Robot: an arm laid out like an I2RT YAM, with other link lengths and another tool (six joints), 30 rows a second.
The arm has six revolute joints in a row. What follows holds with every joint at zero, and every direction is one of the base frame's. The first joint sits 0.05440 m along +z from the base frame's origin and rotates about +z. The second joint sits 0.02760 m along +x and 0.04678 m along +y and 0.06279 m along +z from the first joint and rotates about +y. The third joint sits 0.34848 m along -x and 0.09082 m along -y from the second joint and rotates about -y. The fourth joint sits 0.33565 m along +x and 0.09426 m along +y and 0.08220 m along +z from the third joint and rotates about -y. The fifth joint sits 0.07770 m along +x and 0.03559 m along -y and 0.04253 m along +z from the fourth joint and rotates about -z. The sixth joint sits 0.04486 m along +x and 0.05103 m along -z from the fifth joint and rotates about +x. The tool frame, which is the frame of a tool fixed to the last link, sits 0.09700 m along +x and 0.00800 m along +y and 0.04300 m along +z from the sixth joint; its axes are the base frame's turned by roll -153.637, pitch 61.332 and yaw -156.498 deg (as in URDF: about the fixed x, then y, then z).
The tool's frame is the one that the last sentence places.
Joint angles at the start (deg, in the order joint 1, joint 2, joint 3, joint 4, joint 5, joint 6):
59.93 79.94 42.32 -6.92 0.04 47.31
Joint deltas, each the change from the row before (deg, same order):
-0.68 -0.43 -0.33 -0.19 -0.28 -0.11
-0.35 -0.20 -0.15 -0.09 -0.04 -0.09
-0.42 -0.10 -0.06 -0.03 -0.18 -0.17
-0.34 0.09 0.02 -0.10 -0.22 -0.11
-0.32 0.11 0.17 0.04 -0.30 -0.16
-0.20 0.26 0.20 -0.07 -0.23 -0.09
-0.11 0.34 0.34 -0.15 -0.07 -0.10
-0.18 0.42 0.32 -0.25 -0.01 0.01
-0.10 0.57 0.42 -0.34 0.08 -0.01
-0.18 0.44 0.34 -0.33 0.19 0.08
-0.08 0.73 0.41 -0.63 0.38 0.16
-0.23 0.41 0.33 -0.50 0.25 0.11
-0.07 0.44 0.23 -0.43 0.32 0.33
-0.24 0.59 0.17 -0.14 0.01 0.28
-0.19 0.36 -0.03 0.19 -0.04 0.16
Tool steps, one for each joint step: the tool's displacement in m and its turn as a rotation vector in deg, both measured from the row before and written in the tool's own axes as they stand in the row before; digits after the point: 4 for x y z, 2 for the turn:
-0.0002 -0.0049 -0.0020 0.03 -0.04 0.43
-0.0003 -0.0027 -0.0011 0.11 -0.09 0.23
-0.0011 -0.0024 -0.0010 0.03 -0.08 0.15
-0.0009 -0.0021 0.0002 0.04 0.13 0.17
-0.0019 -0.0007 -0.0007 -0.13 -0.04 0.01
-0.0014 -0.0005 0.0006 -0.02 0.15 0.05
-0.0017 0.0001 0.0005 0.09 0.12 0.02
-0.0016 -0.0011 0.0012 0.20 0.22 0.26
-0.0017 -0.0008 0.0019 0.33 0.32 0.24
-0.0018 -0.0017 0.0012 0.35 0.18 0.42
-0.0010 -0.0025 0.0034 0.70 0.54 0.60
-0.0015 -0.0025 0.0012 0.47 0.25 0.55
-0.0006 -0.0022 0.0021 0.43 0.32 0.64
-0.0013 -0.0027 0.0030 0.21 0.36 0.62
-0.0009 -0.0020 0.0021 0.03 0.11 0.35

